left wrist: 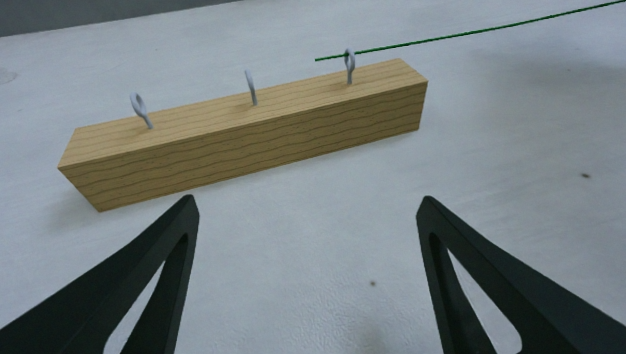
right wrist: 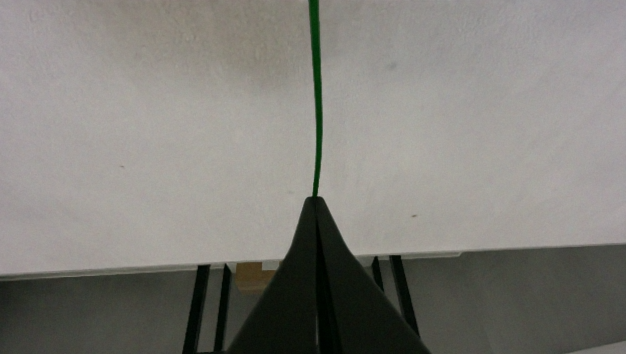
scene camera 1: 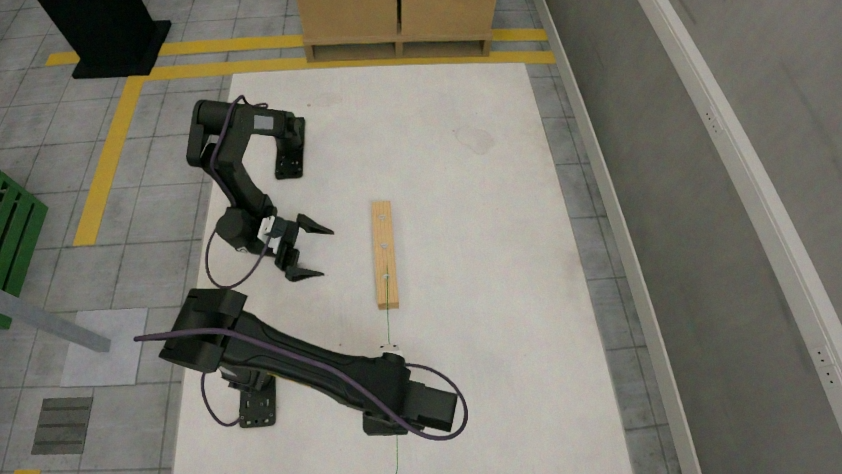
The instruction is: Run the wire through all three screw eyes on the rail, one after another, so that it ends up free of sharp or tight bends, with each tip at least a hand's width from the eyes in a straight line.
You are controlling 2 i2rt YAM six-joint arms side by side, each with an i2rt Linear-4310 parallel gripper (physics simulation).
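Seen in the pictures: left gripper, fingertip midpoint: (left wrist: 310,204) (scene camera 1: 329,253); right gripper, fingertip midpoint: (right wrist: 313,206); left arm's base, origin of the base link: (scene camera 1: 290,148); right arm's base, origin of the base link: (scene camera 1: 258,376).
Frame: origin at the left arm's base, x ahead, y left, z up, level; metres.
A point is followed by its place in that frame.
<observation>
The wooden rail (scene camera 1: 382,231) {x 0.229, y -0.295, z 0.044 m} (left wrist: 260,145) {x 0.208, y -0.335, z 0.024 m} carries three upright screw eyes: the far one (scene camera 1: 382,217) {x 0.231, y -0.257, z 0.043 m} (left wrist: 147,121) {x 0.229, y -0.267, z 0.050 m}, the middle one (scene camera 1: 384,246) {x 0.231, y -0.339, z 0.057 m} (left wrist: 252,92) {x 0.223, y -0.339, z 0.057 m} and the near one (scene camera 1: 385,276) {x 0.229, y -0.405, z 0.044 m} (left wrist: 349,77) {x 0.229, y -0.411, z 0.049 m}. The green wire (scene camera 1: 388,323) {x 0.228, y -0.515, z 0.064 m} (left wrist: 450,37) {x 0.228, y -0.490, z 0.063 m} (right wrist: 317,100) {x 0.231, y -0.650, z 0.059 m} appears to pass through the near eye's ring, high in it, with its tip a little beyond and short of the middle eye. My right gripper (right wrist: 313,206) {x 0.229, y -0.706, z 0.057 m} is shut on the wire; its fingers are hidden under the arm in the scene view. My left gripper (scene camera 1: 328,253) {x 0.111, y -0.348, z 0.061 m} (left wrist: 310,204) {x 0.111, y -0.348, z 0.061 m} is open and empty, left of the rail.
The right arm reaches across the lower part of the white table (scene camera 1: 500,235) {x 0.509, y -0.305, z 0.000 m}, and more wire trails below it to the picture's bottom edge. The left arm's base (scene camera 1: 289,158) {x 0.001, y -0.042, z 0.010 m} stands up and left of the rail. A grey wall runs along the right.
</observation>
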